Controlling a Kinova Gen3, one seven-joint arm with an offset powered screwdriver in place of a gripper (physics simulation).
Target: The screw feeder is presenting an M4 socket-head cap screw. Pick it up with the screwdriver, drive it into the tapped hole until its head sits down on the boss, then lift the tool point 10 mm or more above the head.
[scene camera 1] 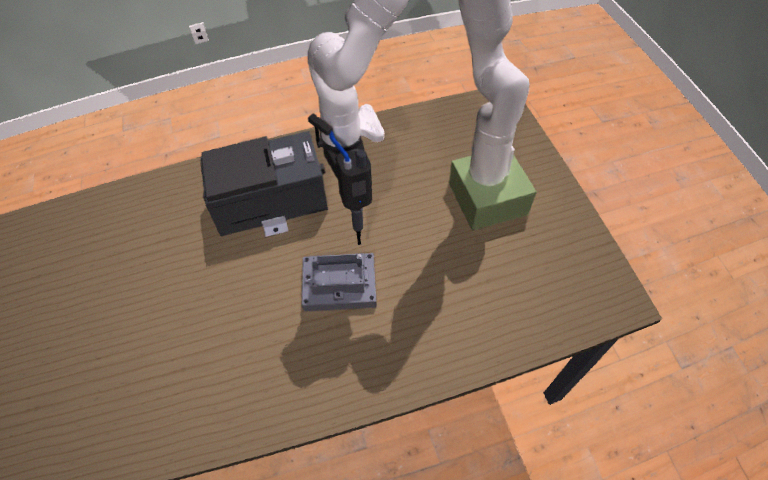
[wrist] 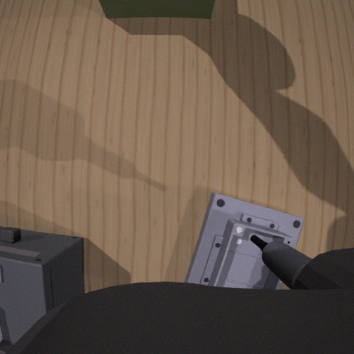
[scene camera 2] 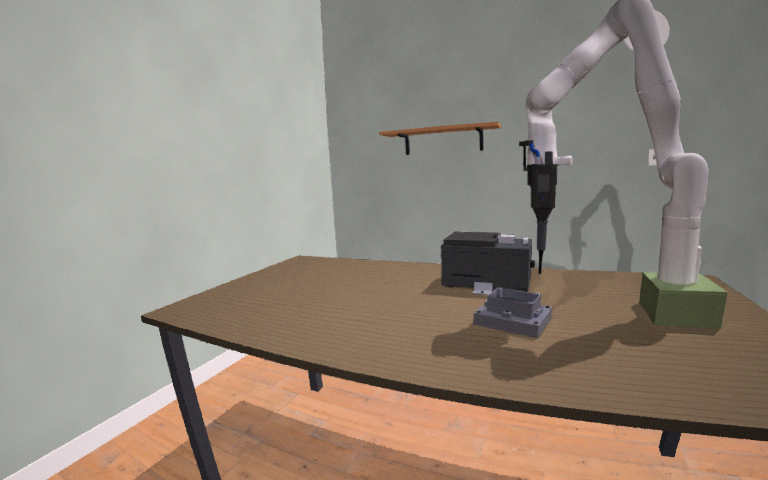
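My screwdriver bit is bare and dark to its tip, with no screw seen on it. It points down, with a visible gap above the back right corner of the grey housing. At that corner a small bright round head sits upright on the boss; its thread is hidden. A second bright disc shows beside it in the wrist view. The housing is on a grey base plate. The black screw feeder stands behind and left.
The feeder's pale front tab has a dark spot; no screw can be made out there. The green arm base stands on the wooden table at the right.
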